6 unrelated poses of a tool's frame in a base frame.
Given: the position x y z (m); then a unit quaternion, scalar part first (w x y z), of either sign.
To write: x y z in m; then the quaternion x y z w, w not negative. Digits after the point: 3 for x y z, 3 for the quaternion.
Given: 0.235 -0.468 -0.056 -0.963 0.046 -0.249 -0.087
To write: 0.235 -0.468 -0.056 -0.046 0.249 0.087 0.963
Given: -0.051 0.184 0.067 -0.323 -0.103 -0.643 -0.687
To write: -0.051 0.184 0.067 0.103 0.643 0.687 0.323
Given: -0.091 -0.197 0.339 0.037 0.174 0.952 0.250
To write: -0.091 -0.197 0.339 0.174 0.952 0.250 0.037
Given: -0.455 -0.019 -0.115 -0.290 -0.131 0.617 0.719
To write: -0.455 -0.019 -0.115 0.131 -0.617 -0.719 0.290
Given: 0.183 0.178 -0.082 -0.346 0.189 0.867 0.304
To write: 0.183 0.178 -0.082 -0.189 -0.867 -0.304 0.346
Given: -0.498 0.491 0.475 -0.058 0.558 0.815 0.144
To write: -0.498 0.491 0.475 -0.558 -0.815 -0.144 0.058
